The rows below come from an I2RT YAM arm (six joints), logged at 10 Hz.
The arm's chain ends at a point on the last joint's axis. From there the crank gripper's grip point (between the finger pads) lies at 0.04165 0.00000 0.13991 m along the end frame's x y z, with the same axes.
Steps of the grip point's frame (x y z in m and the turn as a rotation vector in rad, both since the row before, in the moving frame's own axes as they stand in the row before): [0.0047, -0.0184, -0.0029, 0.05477, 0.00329, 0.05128]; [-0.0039, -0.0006, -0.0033, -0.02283, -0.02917, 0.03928]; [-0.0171, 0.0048, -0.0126, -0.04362, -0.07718, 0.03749]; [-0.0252, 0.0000, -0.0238, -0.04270, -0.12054, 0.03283]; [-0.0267, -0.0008, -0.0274, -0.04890, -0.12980, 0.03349]
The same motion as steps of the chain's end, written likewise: [0.0041, -0.0129, -0.0026, 0.05477, 0.00329, 0.05128]; [0.0003, -0.0054, -0.0044, -0.02283, -0.02917, 0.03928]; [-0.0061, -0.0027, -0.0152, -0.04362, -0.07718, 0.03749]; [-0.0080, -0.0072, -0.0276, -0.04270, -0.12054, 0.03283]; [-0.0081, -0.0088, -0.0314, -0.04890, -0.12980, 0.03349]
